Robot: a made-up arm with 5 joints. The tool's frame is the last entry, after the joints.
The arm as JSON. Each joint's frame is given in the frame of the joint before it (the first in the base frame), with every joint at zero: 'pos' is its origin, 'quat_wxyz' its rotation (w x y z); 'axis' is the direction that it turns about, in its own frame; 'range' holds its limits. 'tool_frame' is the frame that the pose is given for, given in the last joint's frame.
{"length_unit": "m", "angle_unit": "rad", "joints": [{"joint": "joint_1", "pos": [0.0, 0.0, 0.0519], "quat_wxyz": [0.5, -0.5, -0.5, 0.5], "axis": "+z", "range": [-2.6, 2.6]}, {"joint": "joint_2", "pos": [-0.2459, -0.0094, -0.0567], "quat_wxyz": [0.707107, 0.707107, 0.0, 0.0], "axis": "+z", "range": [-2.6, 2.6]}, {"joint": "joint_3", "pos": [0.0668, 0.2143, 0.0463], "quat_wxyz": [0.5, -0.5, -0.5, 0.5], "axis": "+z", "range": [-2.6, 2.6]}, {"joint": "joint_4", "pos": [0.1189, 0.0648, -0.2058], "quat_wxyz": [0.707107, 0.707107, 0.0, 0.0], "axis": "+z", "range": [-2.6, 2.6]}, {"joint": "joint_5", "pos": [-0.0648, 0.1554, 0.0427], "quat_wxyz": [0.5, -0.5, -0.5, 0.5], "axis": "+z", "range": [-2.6, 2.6]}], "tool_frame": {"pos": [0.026, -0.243, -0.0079], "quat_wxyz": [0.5, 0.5, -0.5, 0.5]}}
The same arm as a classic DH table. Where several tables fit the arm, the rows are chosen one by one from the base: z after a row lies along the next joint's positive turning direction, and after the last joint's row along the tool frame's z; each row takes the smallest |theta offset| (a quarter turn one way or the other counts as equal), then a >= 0, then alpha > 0; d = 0 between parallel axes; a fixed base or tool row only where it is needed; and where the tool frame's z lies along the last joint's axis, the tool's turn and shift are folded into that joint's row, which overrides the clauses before.
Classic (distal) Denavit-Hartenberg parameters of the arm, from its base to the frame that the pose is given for. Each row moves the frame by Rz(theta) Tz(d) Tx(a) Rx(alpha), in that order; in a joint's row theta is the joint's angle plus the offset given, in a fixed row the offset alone. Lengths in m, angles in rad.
base (fixed): d 0.0519  theta_offset -1.5708  a 0  alpha 1.5708
joint_1: d -0.0567  theta_offset 0  a 0.2459  alpha -1.5708
joint_2: d 0.0557  theta_offset -1.5708  a 0.2143  alpha -1.5708
joint_3: d -0.2726  theta_offset 0  a 0.1189  alpha 1.5708
joint_4: d -0.0221  theta_offset 1.5708  a 0.1554  alpha -1.5708
joint_5: d 0.0569  theta_offset 0  a 0.026  alpha 1.5708
tool (fixed): d 0.243  theta_offset 1.5708  a 0  alpha 0
Joint limits (rad, base to tool): -2.6..2.6 -2.6..2.6 -2.6..2.6 -2.6..2.6 -2.6..2.6

